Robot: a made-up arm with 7 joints.
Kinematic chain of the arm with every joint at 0, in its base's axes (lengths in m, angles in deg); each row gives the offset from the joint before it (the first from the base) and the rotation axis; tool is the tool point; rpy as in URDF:
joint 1: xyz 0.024 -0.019 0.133 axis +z
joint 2: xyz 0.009 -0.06 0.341 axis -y
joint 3: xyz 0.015 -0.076 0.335 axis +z
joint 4: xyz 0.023 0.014 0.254 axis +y
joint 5: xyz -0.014 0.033 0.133 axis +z
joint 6: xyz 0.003 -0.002 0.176 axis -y
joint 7: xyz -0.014 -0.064 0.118 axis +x
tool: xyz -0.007 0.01 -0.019 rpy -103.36 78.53 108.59
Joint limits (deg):
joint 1: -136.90..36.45
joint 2: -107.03..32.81
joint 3: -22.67..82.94
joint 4: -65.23..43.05
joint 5: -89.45..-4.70
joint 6: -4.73..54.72
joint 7: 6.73..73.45
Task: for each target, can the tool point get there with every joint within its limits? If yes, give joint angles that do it. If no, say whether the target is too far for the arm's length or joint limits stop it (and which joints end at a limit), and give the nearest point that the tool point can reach.
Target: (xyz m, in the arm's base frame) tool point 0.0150 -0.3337 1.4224
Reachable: yes | joints -1.36 -6.87 57.27 -27.68 -29.70 2.88 64.37
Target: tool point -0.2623 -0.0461 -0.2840
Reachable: no: joint limits stop it (at a limit: joint 1, joint 2, joint 4, joint 5, joint 6) | nearest point -0.6582 -0.4472 -0.0774 | short by 0.600 m
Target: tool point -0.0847 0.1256 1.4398
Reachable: yes | joints -89.92 4.61 -2.05 -3.50 -21.88 26.85 21.64
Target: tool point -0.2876 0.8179 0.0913
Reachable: no: joint limits stop it (at a limit: joint 2, joint 4, joint 7) | nearest point -0.2029 0.5903 0.8091 | short by 0.758 m
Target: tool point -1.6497 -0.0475 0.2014
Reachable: no: too far | nearest point -0.8968 -0.2359 0.2945 | short by 0.782 m
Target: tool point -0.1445 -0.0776 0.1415
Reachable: no: joint limits stop it (at a limit: joint 2, joint 3, joint 4, joint 5, joint 6, joint 7) | nearest point -0.7172 -0.2768 0.3140 | short by 0.630 m
